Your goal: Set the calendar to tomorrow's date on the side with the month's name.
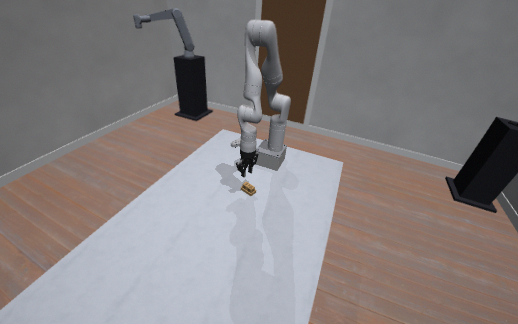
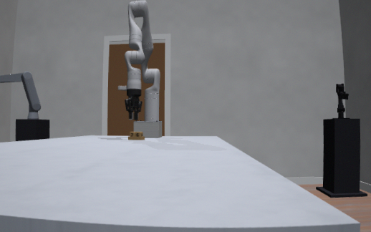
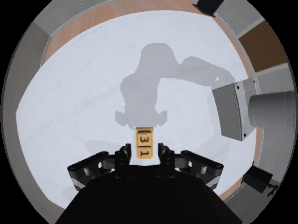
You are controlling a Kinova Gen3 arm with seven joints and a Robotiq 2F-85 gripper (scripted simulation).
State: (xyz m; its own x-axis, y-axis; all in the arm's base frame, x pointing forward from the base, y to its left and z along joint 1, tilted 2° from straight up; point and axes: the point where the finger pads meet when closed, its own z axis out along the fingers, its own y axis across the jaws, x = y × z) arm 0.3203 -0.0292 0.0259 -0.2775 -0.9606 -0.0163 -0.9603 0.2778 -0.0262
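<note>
My hand is 90 mm above the wooden digit cube. Also, from my hand: wooden calendar tray (110 mm below, 20 mm to the left).
</note>
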